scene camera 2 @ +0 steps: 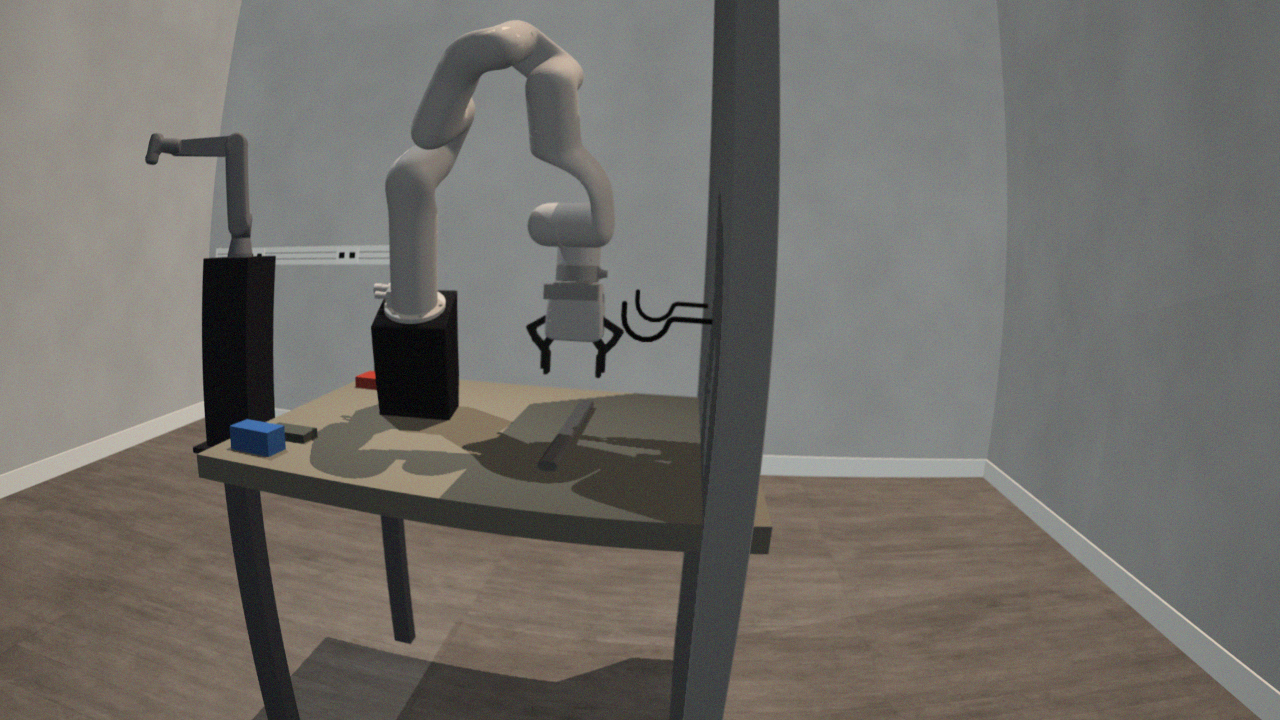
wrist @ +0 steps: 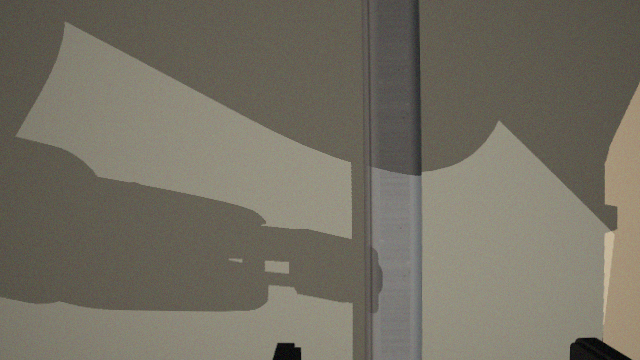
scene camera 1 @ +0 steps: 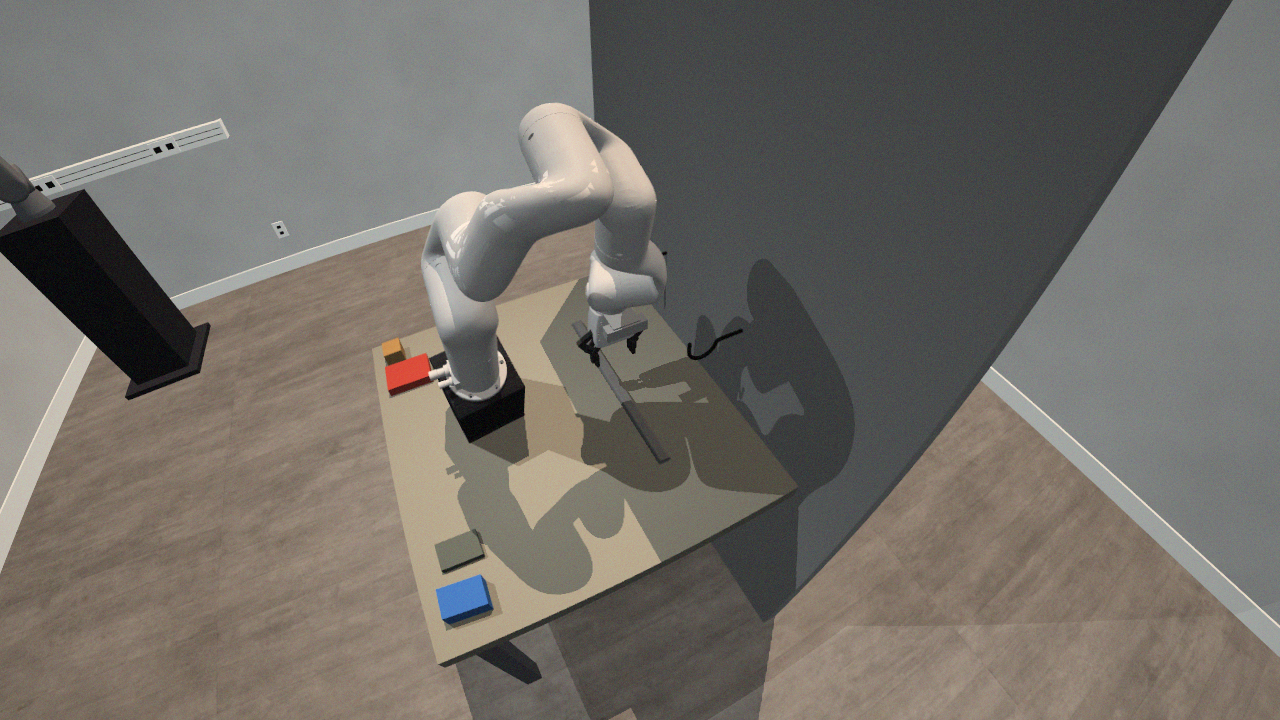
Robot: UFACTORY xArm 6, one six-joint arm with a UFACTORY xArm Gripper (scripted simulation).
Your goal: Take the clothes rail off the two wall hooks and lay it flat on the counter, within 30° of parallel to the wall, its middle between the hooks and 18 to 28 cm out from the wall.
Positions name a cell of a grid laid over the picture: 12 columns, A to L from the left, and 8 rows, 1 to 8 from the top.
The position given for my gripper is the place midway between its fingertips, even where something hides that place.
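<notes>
Scene camera 2 has my gripper (scene camera 2: F5), a clothes rail (scene camera 2: F6), a blue block (scene camera 2: C5). Scene camera 1 has my gripper (scene camera 1: F4), the blue block (scene camera 1: E7), a grey pad (scene camera 1: E7), a red block (scene camera 1: D5), a wall panel (scene camera 1: I3). Wrist view has the clothes rail (wrist: H1). Blue block out of frame in the wrist view. Grey pad out of frame in the wrist view.
</notes>
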